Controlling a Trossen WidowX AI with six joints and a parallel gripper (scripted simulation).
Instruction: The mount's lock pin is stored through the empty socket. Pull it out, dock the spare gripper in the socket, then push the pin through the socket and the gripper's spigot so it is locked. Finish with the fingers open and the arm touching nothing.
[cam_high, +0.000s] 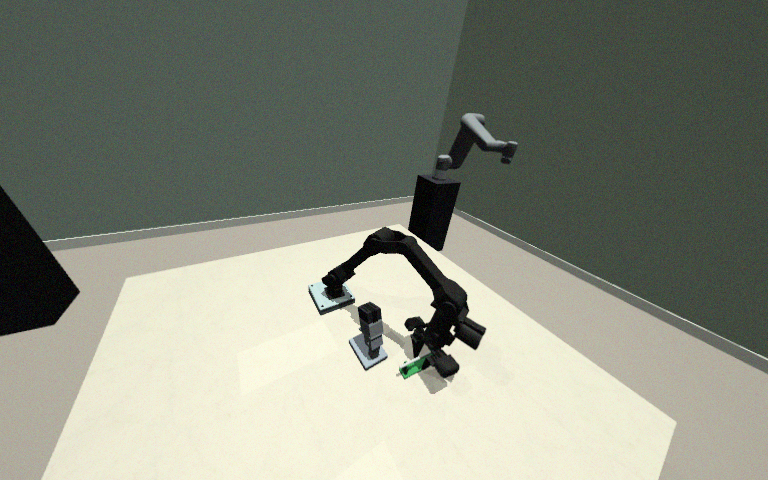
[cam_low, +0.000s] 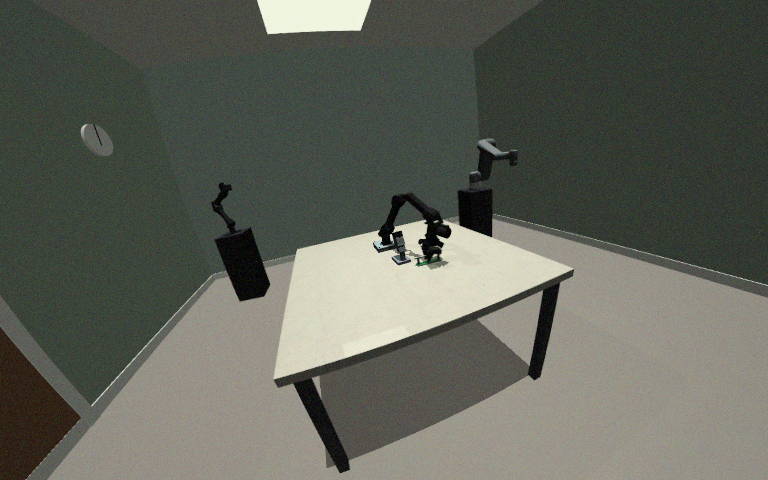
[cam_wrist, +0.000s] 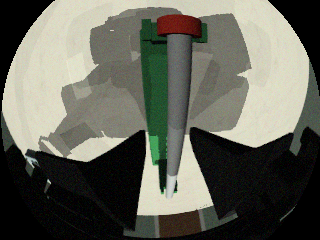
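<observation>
My gripper tip is 1 cm to the right of the green cradle and 1 cm below it. Also, from my gripper tip: spare gripper: 11 cm behind, 12 cm to the right, 11 cm above; mount: 10 cm behind, 12 cm to the right, 4 cm above.
</observation>
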